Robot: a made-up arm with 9 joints. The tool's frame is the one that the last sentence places. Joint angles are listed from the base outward.
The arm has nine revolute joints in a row. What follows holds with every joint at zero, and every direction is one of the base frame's. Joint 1 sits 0.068 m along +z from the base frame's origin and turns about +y. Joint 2 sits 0.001 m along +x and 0.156 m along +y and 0.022 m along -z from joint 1 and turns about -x. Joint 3 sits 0.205 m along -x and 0.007 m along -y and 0.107 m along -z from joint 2 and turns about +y. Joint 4 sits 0.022 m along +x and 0.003 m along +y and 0.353 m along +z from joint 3 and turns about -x. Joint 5 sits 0.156 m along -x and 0.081 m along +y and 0.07 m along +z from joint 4 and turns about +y. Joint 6 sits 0.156 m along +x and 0.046 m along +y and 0.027 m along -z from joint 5 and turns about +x. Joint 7 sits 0.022 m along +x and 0.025 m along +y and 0.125 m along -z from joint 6 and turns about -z. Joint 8 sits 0.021 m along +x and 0.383 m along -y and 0.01 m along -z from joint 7 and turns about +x. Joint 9 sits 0.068 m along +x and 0.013 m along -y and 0.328 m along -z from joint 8 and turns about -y. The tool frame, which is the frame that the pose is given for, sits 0.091 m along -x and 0.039 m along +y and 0.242 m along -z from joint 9; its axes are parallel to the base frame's.
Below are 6 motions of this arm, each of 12 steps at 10 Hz.
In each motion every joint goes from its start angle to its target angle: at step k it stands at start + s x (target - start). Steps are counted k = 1, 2, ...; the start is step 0. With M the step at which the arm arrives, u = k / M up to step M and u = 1 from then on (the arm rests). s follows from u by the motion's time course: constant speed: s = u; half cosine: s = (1 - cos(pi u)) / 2; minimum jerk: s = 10 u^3 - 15 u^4 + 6 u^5.
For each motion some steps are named. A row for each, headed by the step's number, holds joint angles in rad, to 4 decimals.
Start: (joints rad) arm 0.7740 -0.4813 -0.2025 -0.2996 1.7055 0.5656 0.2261 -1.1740 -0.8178
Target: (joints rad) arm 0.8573 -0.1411 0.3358 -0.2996 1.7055 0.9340 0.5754 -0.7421 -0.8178
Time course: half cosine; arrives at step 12
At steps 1, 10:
1: 0.7754 -0.4755 -0.1933 -0.2996 1.7055 0.5719 0.2321 -1.1666 -0.8178
10: 0.8517 -0.1639 0.2997 -0.2996 1.7055 0.9093 0.5520 -0.7710 -0.8178

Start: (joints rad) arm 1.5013 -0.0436 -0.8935 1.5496 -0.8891 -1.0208 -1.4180 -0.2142 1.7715
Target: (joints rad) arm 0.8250 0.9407 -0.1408 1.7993 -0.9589 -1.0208 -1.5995 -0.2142 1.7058
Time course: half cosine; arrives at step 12
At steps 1, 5, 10, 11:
1: 1.4898 -0.0268 -0.8807 1.5539 -0.8903 -1.0208 -1.4211 -0.2142 1.7704
5: 1.2507 0.3212 -0.6146 1.6421 -0.9150 -1.0208 -1.4853 -0.2142 1.7472
10: 0.8703 0.8748 -0.1912 1.7826 -0.9542 -1.0208 -1.5873 -0.2142 1.7102
11: 0.8365 0.9239 -0.1536 1.7950 -0.9577 -1.0208 -1.5964 -0.2142 1.7069

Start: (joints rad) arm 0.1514 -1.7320 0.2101 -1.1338 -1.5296 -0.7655 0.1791 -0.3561 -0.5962
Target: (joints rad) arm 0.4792 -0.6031 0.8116 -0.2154 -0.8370 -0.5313 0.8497 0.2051 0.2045
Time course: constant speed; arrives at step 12
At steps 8, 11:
8: 0.3699 -0.9794 0.6111 -0.5215 -1.0679 -0.6094 0.6262 0.0180 -0.0624
11: 0.4519 -0.6972 0.7615 -0.2919 -0.8947 -0.5508 0.7938 0.1583 0.1378

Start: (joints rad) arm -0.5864 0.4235 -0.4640 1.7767 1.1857 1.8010 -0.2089 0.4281 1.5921
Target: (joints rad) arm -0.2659 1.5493 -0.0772 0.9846 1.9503 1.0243 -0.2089 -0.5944 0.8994
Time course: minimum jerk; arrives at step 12
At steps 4, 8, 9, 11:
4: -0.5191 0.6598 -0.3828 1.6105 1.3462 1.6380 -0.2089 0.2135 1.4467
8: -0.3332 1.3130 -0.1584 1.1508 1.7898 1.1873 -0.2089 -0.3798 1.0448
9: -0.2991 1.4328 -0.1172 1.0666 1.8712 1.1047 -0.2089 -0.4886 0.9711
11: -0.2675 1.5436 -0.0792 0.9886 1.9464 1.0283 -0.2089 -0.5892 0.9029

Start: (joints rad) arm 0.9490 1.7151 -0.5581 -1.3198 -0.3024 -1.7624 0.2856 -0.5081 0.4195
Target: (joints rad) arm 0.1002 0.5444 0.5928 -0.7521 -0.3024 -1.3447 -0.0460 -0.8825 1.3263
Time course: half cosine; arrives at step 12
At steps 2, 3, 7, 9, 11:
2: 0.8921 1.6367 -0.4810 -1.2818 -0.3024 -1.7344 0.2634 -0.5332 0.4802
3: 0.8247 1.5437 -0.3896 -1.2367 -0.3024 -1.7012 0.2370 -0.5629 0.5523
7: 0.4148 0.9783 0.1663 -0.9625 -0.3024 -1.4995 0.0769 -0.7438 0.9902
9: 0.2245 0.7158 0.4243 -0.8352 -0.3024 -1.4059 0.0026 -0.8277 1.1935
11: 0.1147 0.5643 0.5732 -0.7618 -0.3024 -1.3518 -0.0404 -0.8761 1.3109

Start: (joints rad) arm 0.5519 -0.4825 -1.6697 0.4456 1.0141 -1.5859 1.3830 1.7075 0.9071
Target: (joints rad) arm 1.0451 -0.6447 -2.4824 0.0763 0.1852 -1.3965 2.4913 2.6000 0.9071
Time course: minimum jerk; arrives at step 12
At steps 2, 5, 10, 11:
2: 0.5694 -0.4883 -1.6985 0.4325 0.9847 -1.5792 1.4223 1.7392 0.9071
5: 0.7229 -0.5387 -1.9514 0.3176 0.7268 -1.5203 1.7672 2.0169 0.9071
10: 1.0276 -0.6389 -2.4536 0.0894 0.2146 -1.4032 2.4520 2.5683 0.9071
11: 1.0426 -0.6439 -2.4783 0.0782 0.1894 -1.3975 2.4857 2.5955 0.9071

